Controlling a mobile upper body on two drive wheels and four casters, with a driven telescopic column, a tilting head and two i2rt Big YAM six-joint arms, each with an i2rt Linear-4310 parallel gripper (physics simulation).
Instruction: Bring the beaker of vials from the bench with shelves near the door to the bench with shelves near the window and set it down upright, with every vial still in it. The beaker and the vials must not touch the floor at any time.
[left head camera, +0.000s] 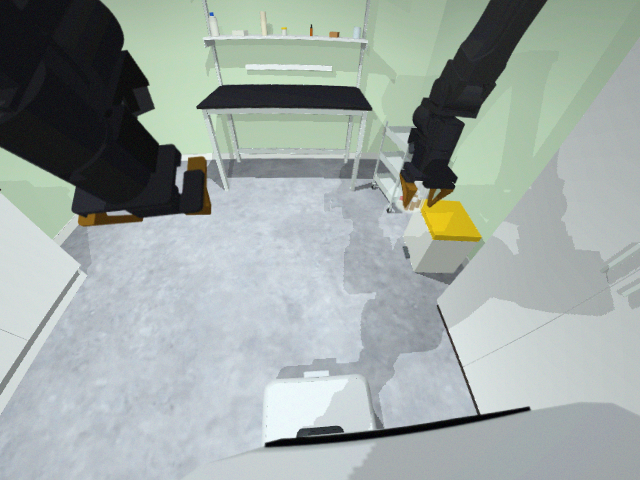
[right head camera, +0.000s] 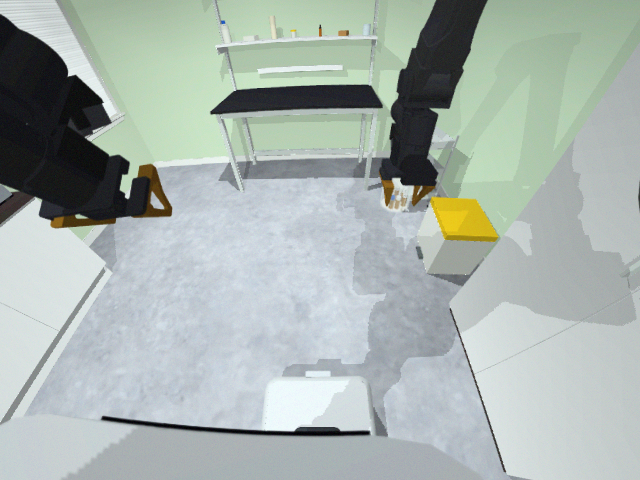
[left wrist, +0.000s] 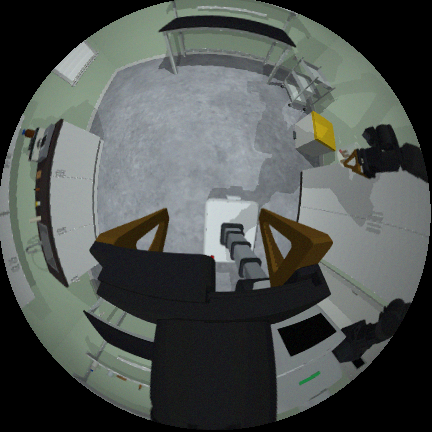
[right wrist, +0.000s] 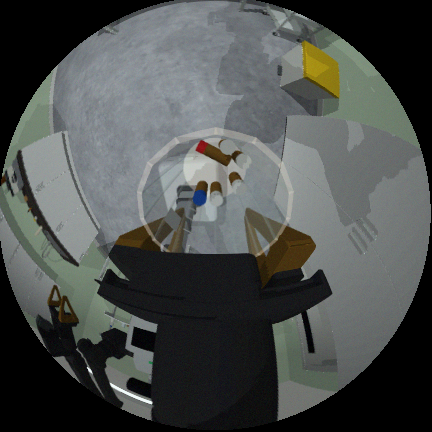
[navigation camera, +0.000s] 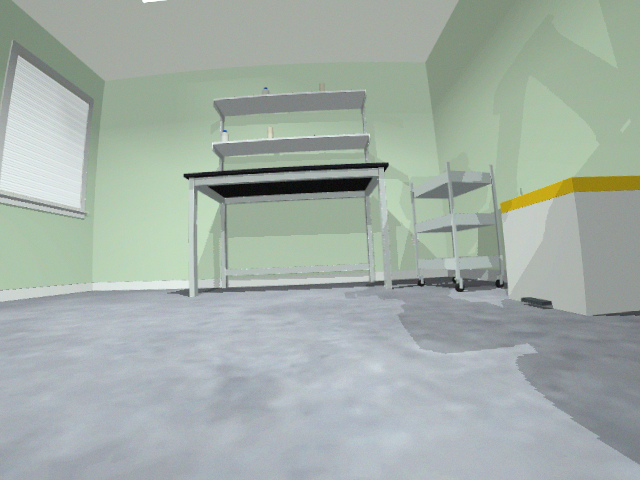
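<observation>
The clear beaker (left head camera: 412, 203) (right head camera: 397, 198) (right wrist: 216, 131) is upright, high above the floor. My right gripper (left head camera: 419, 205) (right head camera: 401, 204) (right wrist: 214, 212) is shut on its wall. Several brown vials stand or lean inside; a red-capped vial (right wrist: 215, 153) is tilted, and a blue-capped vial (right wrist: 200, 195) stands near the fingers. My left gripper (left head camera: 144, 217) (right head camera: 113, 219) (left wrist: 213, 212) is open and empty, at the left of both head views. The black-topped bench with shelves (left head camera: 284, 98) (right head camera: 297, 98) (left wrist: 225, 26) (navigation camera: 284, 169) stands ahead at the far wall, right of the window (navigation camera: 49, 134).
A wheeled cart (navigation camera: 453, 221) (left wrist: 305, 85) stands right of the bench. A yellow-lidded bin (left head camera: 452, 219) (right head camera: 465, 219) (left wrist: 325, 131) (navigation camera: 542, 242) is nearer, at the right. A tall white cabinet (left head camera: 542, 351) is along the right side. A white counter unit (left head camera: 31, 289) (left wrist: 75, 175) is at the left.
</observation>
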